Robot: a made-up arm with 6 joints.
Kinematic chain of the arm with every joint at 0, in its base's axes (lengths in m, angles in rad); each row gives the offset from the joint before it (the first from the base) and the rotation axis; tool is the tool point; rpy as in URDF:
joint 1: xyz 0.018 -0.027 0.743 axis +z
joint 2: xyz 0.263 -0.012 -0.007 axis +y
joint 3: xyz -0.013 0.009 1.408 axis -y
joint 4: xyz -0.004 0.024 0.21 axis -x
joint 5: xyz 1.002 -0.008 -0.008 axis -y
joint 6: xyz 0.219 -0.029 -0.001 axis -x
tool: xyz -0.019 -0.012 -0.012 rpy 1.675 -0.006 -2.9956
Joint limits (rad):
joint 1: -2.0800..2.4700
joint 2: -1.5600..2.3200
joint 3: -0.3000..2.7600
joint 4: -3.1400..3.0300
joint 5: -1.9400..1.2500
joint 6: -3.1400..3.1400
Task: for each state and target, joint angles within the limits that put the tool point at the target. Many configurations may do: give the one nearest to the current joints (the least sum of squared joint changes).
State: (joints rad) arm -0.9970 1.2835 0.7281 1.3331 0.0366 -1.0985
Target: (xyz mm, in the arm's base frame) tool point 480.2 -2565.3 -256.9
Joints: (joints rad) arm -1.3884 1.7167 0.8068 1.3348 0.0255 -1.0940
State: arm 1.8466 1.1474 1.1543 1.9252 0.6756 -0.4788
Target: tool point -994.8 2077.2 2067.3
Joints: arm 1.9499 0.7498 0.8382 1.9959 0.8846 -0.4808
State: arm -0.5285 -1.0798 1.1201 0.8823 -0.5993 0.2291
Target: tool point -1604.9 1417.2 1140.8
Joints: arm -0.7953 -1.5600 1.0975 0.8086 -1.0287 0.1960
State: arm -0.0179 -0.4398 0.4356 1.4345 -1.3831 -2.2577
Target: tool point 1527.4 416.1 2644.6
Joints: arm 0.3968 0.2644 0.5888 1.5012 -1.1920 -2.2734
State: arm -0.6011 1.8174 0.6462 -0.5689 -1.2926 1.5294
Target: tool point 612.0 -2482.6 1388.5
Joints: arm -1.3641 1.0350 0.9491 -0.5246 -1.3036 1.5270
